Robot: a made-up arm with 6 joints.
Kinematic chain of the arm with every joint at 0, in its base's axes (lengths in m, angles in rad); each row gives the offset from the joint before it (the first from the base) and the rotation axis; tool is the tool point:
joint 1: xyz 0 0 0.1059 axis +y
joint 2: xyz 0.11 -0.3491 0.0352 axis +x
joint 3: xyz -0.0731 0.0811 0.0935 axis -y
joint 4: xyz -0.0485 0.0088 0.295 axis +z
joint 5: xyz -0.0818 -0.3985 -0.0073 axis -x
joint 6: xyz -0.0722 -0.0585 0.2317 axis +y
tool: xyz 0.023 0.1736 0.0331
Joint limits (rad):
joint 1: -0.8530..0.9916
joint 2: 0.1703..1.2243
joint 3: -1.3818..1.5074
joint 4: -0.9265..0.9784
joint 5: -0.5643..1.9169
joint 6: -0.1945..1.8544
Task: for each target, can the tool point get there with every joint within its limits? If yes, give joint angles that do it. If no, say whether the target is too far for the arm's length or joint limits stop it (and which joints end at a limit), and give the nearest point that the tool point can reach.
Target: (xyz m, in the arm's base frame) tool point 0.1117 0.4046 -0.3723
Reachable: no: joint limits stop it (at a limit: joint 1, joint 2, joint 3, joint 4, joint 5, joint 6) | nearest point -0.2621 -0.0370 -0.4206 | short by 0.581 m
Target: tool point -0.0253 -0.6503 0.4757
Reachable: yes | joints 0.0956 0.7677 -0.3635 -0.4760 1.0667 1.1226
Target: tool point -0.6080 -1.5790 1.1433
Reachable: no: too far | nearest point -0.3141 -0.9686 0.6459 | short by 0.840 m
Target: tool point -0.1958 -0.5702 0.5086
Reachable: yes | joints 0.6442 0.4338 1.0896 0.4759 0.4573 0.6279
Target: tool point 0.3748 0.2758 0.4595
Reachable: no: joint limits stop it (at a limit: joint 2, joint 3, joint 4, joint 6) | nearest point 0.3609 -0.2757 0.4464 | short by 0.552 m
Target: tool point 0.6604 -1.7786 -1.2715
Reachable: no: too far | nearest point 0.3001 -0.9723 -0.3322 | short by 1.289 m
